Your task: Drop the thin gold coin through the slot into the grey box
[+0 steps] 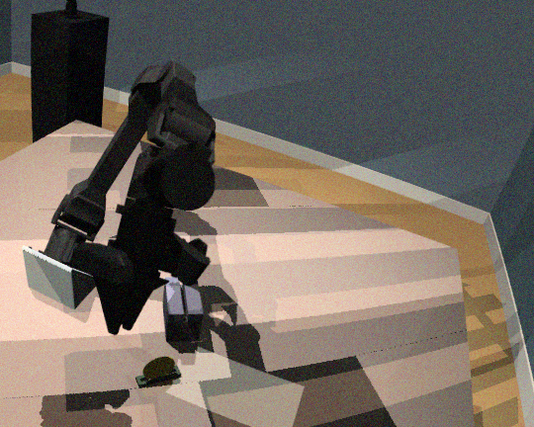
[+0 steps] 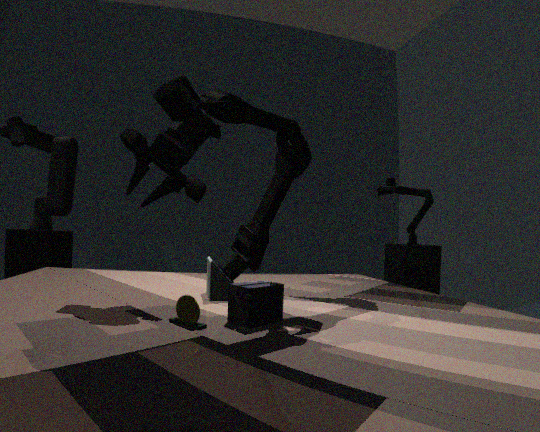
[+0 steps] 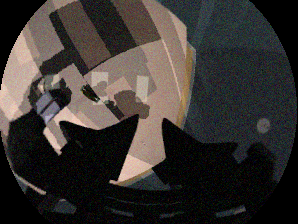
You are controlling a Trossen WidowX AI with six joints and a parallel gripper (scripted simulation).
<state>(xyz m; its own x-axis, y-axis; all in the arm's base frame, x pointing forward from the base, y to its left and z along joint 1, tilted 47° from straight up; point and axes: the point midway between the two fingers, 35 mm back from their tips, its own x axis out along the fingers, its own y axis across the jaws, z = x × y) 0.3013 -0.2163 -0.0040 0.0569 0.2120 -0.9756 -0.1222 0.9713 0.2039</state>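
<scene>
The gold coin lies 110 mm to the left of my gripper tip and 200 mm below it.
</scene>
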